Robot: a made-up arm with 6 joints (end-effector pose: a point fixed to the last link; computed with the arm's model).
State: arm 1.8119 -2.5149 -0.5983 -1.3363 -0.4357 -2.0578
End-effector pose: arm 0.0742 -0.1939 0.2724 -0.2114 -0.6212 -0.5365 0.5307
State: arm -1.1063 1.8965 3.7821 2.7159 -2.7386 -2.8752
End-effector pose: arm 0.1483 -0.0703 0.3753 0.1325 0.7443 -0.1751 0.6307
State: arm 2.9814 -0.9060 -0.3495 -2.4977 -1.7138 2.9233
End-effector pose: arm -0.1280 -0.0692 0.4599 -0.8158 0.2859 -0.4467 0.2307
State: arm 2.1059 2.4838 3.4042 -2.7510 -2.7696 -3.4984
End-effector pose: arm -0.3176 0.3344 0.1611 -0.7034 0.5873 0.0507 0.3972
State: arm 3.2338 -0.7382 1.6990 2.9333 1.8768 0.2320
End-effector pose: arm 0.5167 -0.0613 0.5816 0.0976 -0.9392 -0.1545 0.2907
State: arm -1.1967 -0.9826 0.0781 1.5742 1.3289 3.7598
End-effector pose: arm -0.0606 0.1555 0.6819 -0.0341 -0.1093 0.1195 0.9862
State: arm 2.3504 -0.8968 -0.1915 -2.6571 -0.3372 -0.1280
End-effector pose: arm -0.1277 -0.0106 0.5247 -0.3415 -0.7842 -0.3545 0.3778
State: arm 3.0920 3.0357 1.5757 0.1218 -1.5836 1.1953
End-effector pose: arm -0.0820 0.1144 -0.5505 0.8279 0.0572 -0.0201 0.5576
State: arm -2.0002 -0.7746 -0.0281 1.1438 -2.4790 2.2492
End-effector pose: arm -0.0396 0.0238 0.6776 0.3830 0.8181 -0.0289 0.4280
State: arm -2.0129 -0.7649 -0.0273 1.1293 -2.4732 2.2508
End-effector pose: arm -0.0430 0.0200 0.6772 0.3830 0.8164 -0.0251 0.4315
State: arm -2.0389 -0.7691 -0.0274 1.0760 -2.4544 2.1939
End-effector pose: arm -0.0470 0.0239 0.6753 0.3815 0.8149 -0.0493 0.4336
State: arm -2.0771 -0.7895 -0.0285 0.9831 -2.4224 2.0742
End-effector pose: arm -0.0503 0.0362 0.6711 0.3782 0.8109 -0.1053 0.4339
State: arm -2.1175 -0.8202 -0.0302 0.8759 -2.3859 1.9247
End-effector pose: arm -0.0512 0.0526 0.6652 0.3742 0.8007 -0.1783 0.4325
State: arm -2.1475 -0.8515 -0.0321 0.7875 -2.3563 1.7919
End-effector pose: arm -0.0495 0.0675 0.6595 0.3705 0.7861 -0.2444 0.4301
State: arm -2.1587 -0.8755 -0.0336 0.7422 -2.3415 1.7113
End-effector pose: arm -0.0463 0.0780 0.6560 0.3679 0.7753 -0.2852 0.4269
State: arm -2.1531 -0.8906 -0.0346 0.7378 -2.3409 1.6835
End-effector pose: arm -0.0430 0.0840 0.6549 0.3665 0.7722 -0.3004 0.4233
